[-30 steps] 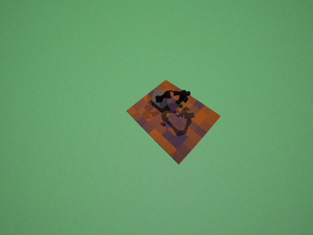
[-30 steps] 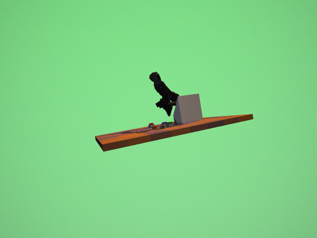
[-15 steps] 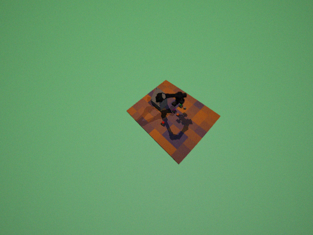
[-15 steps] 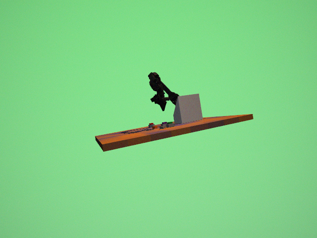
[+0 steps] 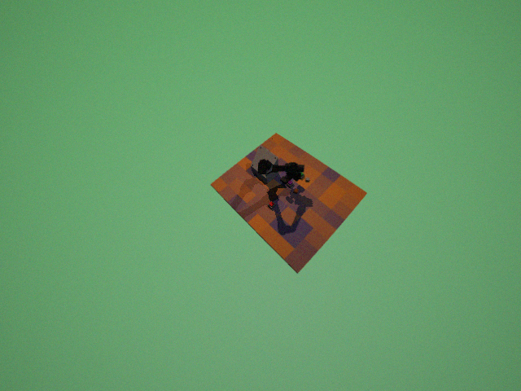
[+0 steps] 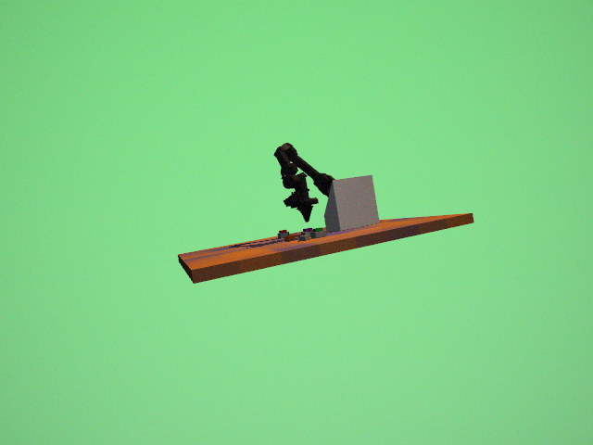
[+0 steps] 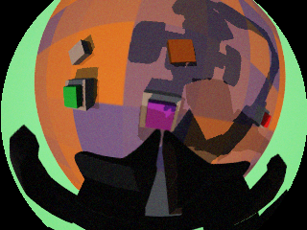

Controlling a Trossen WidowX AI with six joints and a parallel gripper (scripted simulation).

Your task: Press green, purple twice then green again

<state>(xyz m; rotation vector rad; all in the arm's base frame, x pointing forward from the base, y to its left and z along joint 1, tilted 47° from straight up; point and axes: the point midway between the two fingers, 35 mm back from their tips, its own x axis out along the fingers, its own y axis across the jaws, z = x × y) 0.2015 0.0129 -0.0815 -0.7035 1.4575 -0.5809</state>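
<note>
Right now the purple button is 3 cm below my gripper tip. Also, from my gripper tip: orange block: 9 cm ahead, 1 cm to the right, 6 cm below; small grey block: 8 cm ahead, 15 cm to the left, 6 cm below; green button: 1 cm ahead, 14 cm to the left, 3 cm below.
</note>
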